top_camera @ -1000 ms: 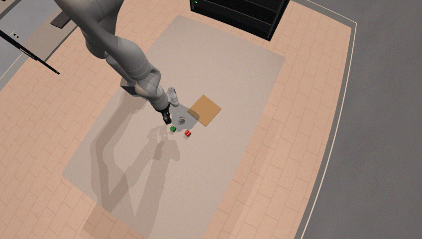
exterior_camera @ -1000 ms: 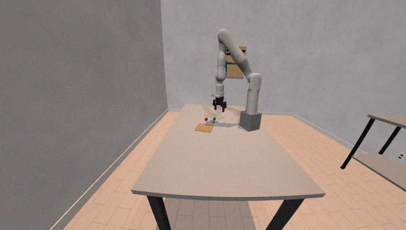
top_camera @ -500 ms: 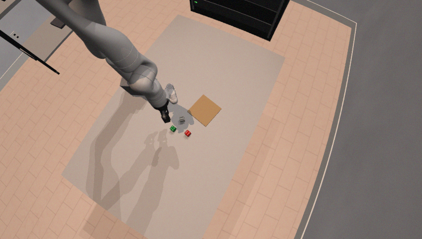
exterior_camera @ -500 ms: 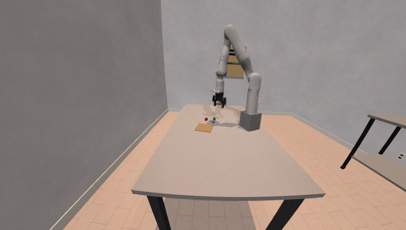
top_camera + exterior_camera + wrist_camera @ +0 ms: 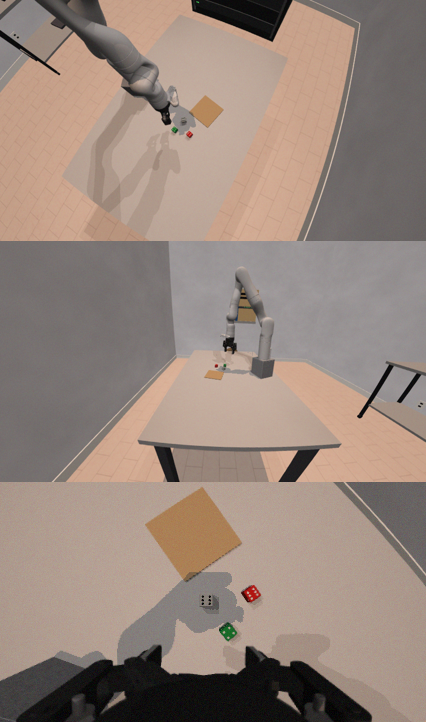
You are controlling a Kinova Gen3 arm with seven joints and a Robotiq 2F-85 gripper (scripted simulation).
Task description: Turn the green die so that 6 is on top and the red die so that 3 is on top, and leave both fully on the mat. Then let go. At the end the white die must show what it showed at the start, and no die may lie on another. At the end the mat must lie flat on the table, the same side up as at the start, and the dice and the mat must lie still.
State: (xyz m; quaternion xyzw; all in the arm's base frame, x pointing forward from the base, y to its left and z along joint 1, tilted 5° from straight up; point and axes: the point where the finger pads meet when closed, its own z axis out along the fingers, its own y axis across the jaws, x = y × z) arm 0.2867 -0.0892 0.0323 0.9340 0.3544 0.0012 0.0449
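Now: hand 30 mm short of the green die, 40 mm to the left of it and 150 mm above it. The rest, counted from my hand: white die: 40 mm ahead, 40 mm to the left, 150 mm below; red die: 110 mm ahead, 20 mm to the right, 150 mm below; tan mat: 120 mm ahead, 140 mm to the left, 160 mm below.
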